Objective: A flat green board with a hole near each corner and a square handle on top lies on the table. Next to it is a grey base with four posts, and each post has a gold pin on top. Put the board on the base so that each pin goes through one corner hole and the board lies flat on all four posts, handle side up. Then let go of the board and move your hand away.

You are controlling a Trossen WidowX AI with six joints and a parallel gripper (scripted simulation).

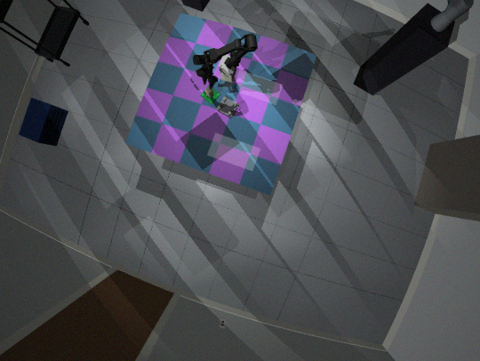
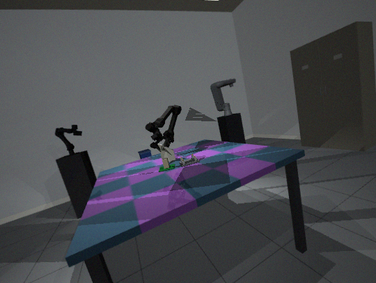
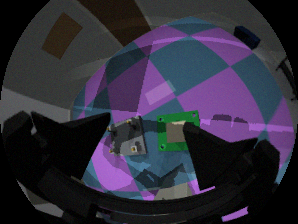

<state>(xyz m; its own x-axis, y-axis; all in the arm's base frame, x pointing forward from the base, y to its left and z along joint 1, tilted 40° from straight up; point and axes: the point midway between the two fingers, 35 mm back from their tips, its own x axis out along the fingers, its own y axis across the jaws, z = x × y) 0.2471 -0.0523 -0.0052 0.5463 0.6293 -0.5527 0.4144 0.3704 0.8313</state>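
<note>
Now: the green board 140 mm below my gripper tip, 20 mm to the right of it and 20 mm behind it. Round my gripper tip: grey base 160 mm to the left, 160 mm below, 10 mm ahead.
</note>
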